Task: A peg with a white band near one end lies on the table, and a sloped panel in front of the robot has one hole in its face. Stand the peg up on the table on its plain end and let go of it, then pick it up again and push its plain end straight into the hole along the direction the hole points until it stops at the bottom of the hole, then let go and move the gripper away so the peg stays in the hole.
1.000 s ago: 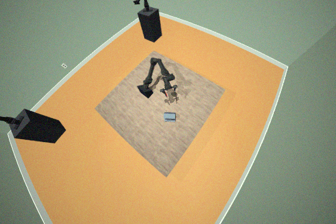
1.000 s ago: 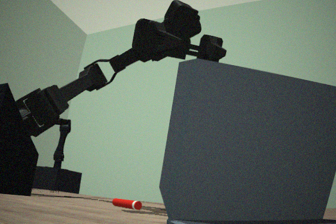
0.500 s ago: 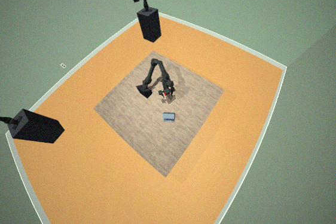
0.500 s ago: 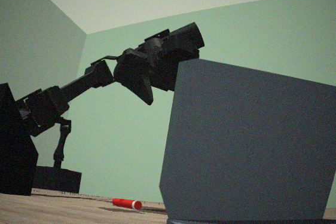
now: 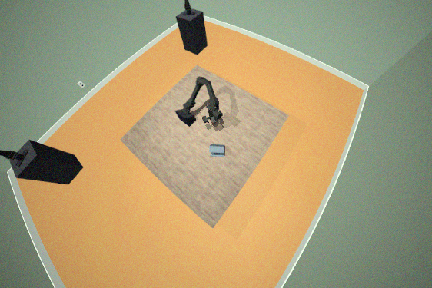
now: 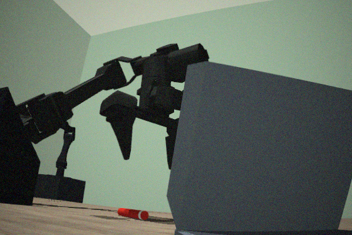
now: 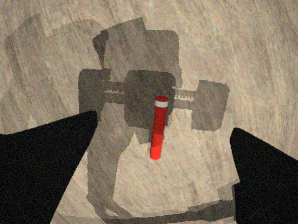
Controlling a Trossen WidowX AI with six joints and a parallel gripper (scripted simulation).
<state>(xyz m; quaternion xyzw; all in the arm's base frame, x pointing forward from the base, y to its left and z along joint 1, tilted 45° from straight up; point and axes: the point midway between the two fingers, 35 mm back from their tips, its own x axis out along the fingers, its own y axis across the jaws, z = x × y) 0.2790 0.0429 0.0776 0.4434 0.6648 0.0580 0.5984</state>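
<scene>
Right now my gripper tip is 20 mm past the red peg, 10 mm to the right of it and 80 mm above it. The rest, counted from my gripper tip: sloped grey panel (190 mm ahead, 200 mm to the right, 20 mm below).
</scene>
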